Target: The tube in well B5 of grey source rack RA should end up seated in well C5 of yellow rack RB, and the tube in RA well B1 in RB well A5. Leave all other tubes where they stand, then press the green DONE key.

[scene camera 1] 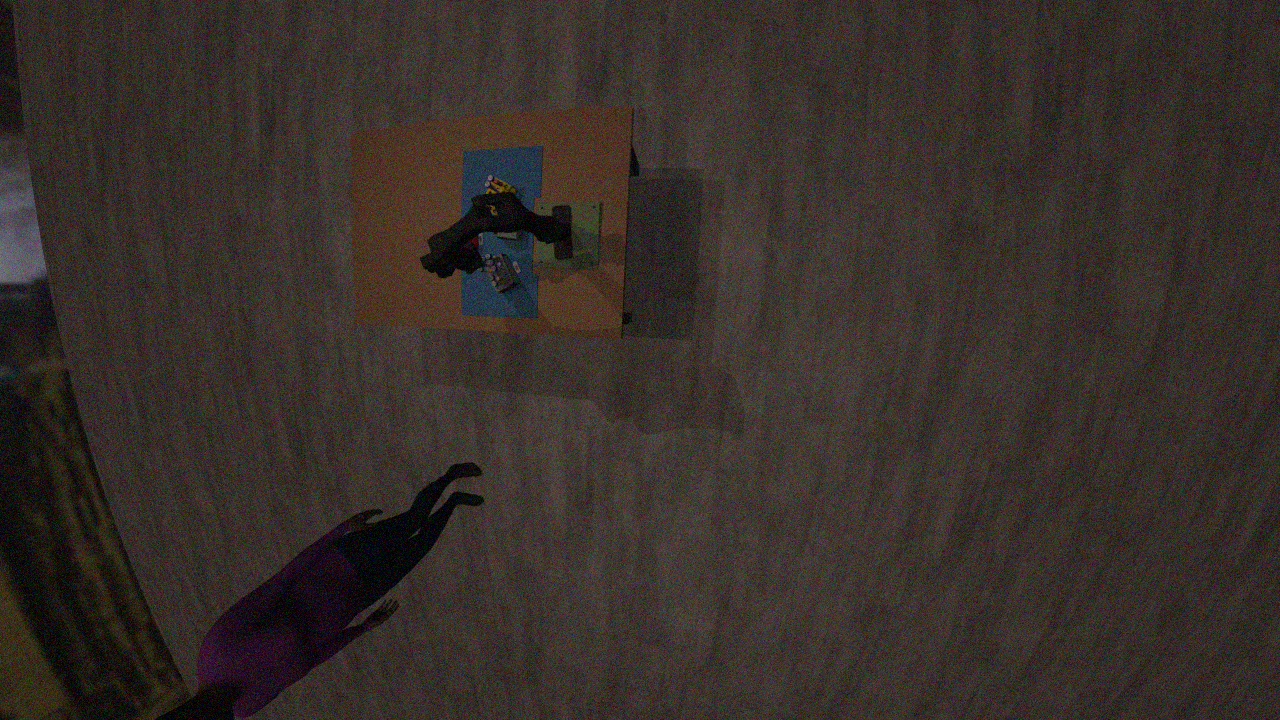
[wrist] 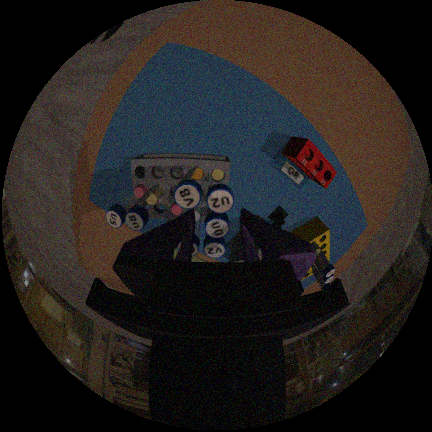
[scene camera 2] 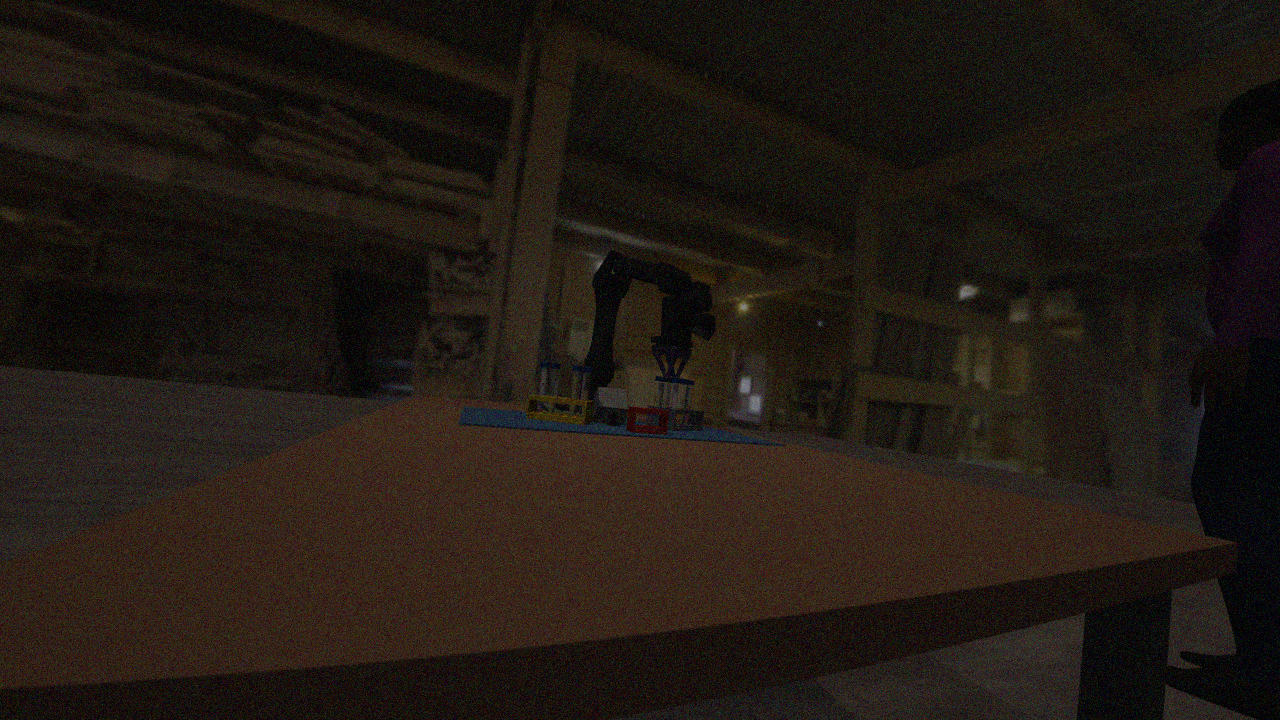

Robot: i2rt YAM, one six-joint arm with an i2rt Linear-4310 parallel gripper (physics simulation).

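Where they show: gripper, fingertip midpoint: [scene camera 1: 481,261] [wrist: 217,214] [scene camera 2: 671,379]; arm's base, origin of the base link: [scene camera 1: 562,232].
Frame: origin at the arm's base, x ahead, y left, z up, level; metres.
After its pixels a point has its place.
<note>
The grey rack RA [scene camera 1: 505,279] @(y 0.170, x 0.227, z 0.045 m) [scene camera 2: 691,417] [wrist: 208,165] @(y 0.123, x 0.303, z 0.045 m) stands on the blue mat. Capped tubes stand upright in it; in the wrist view their caps include V8 [wrist: 187,195] @(y 0.132, x 0.290, z 0.120 m), U2 [wrist: 220,199] @(y 0.109, x 0.299, z 0.120 m), U0 [wrist: 217,228] @(y 0.098, x 0.275, z 0.120 m) and V2 [wrist: 215,249] @(y 0.088, x 0.253, z 0.120 m). Another cap is partly hidden by the left finger. My gripper [scene camera 2: 671,371] @(y 0.103, x 0.284, z 0.114 m) [wrist: 217,214] @(y 0.103, x 0.284, z 0.114 m) is partly open, pointing down close over the tube caps, with nothing held. The U0 and V2 caps show between the fingers. The yellow rack RB [scene camera 1: 499,186] [scene camera 2: 554,400] @(y -0.179, x 0.287, z 0.039 m) [wrist: 322,242] @(y -0.132, x 0.293, z 0.045 m) holds tubes and is partly hidden in the wrist view. The green DONE key does not show clearly.
A red block rack [scene camera 2: 647,411] @(y -0.016, x 0.405, z 0.039 m) [wrist: 295,145] @(y 0.034, x 0.390, z 0.025 m) with a QR label [wrist: 292,172] @(y -0.003, x 0.356, z -0.003 m) stands on the blue mat [scene camera 1: 501,161] @(y -0.305, x 0.250, z -0.005 m) [wrist: 200,100] @(y 0.180, x 0.377, z -0.005 m). A pale box [scene camera 2: 613,398] @(y -0.025, x 0.242, z 0.054 m) stands between the racks. A person [scene camera 1: 286,617] stands on the floor away from the table.
</note>
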